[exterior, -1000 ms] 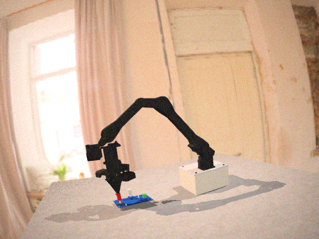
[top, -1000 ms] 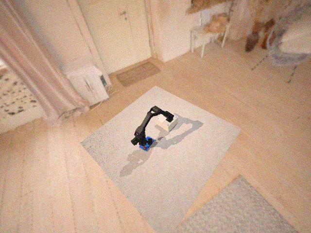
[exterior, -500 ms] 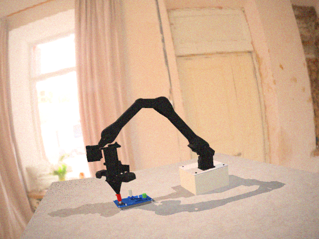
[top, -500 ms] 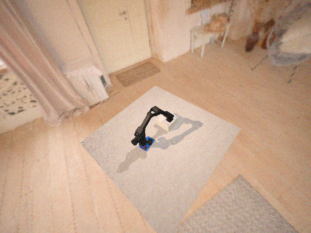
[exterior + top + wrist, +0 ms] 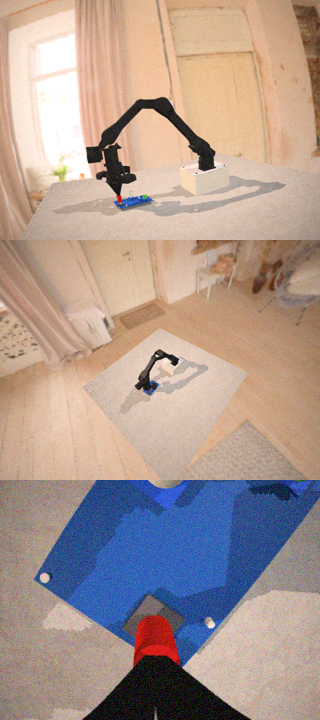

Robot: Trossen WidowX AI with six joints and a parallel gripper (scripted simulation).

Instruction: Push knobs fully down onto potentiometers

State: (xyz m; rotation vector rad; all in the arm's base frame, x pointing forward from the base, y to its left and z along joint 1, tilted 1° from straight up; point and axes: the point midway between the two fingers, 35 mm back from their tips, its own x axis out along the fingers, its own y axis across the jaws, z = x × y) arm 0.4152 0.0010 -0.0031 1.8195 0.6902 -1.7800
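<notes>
Right now the red knob is 1 cm below my gripper tip. From my gripper tip the other things lie so: white knob (6 cm behind, 5 cm to the right, 1 cm below).
</notes>
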